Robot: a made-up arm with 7 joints. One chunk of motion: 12 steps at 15 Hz.
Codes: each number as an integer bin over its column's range. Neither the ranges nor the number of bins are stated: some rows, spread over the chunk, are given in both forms.
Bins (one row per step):
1: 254 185 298 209 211 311
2: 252 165 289 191 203 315
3: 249 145 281 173 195 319
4: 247 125 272 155 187 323
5: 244 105 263 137 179 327
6: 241 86 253 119 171 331
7: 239 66 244 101 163 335
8: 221 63 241 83 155 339
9: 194 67 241 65 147 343
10: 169 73 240 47 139 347
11: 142 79 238 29 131 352
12: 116 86 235 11 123 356
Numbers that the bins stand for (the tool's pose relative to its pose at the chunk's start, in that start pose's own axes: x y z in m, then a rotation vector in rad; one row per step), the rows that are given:
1: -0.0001 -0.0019 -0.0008 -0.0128 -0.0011 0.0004
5: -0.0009 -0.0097 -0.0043 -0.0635 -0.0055 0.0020
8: -0.0027 -0.0138 -0.0064 -0.1015 -0.0088 0.0032
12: -0.0109 -0.0116 -0.0070 -0.1523 -0.0132 0.0048
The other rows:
2: -0.0003 -0.0039 -0.0017 -0.0254 -0.0022 0.0008
3: -0.0005 -0.0058 -0.0025 -0.0381 -0.0033 0.0012
4: -0.0007 -0.0078 -0.0034 -0.0508 -0.0044 0.0016
6: -0.0011 -0.0116 -0.0052 -0.0762 -0.0066 0.0024
7: -0.0013 -0.0135 -0.0061 -0.0888 -0.0077 0.0028
9: -0.0048 -0.0134 -0.0064 -0.1142 -0.0099 0.0036
10: -0.0068 -0.0129 -0.0065 -0.1269 -0.0110 0.0040
11: -0.0089 -0.0123 -0.0067 -0.1396 -0.0121 0.0044

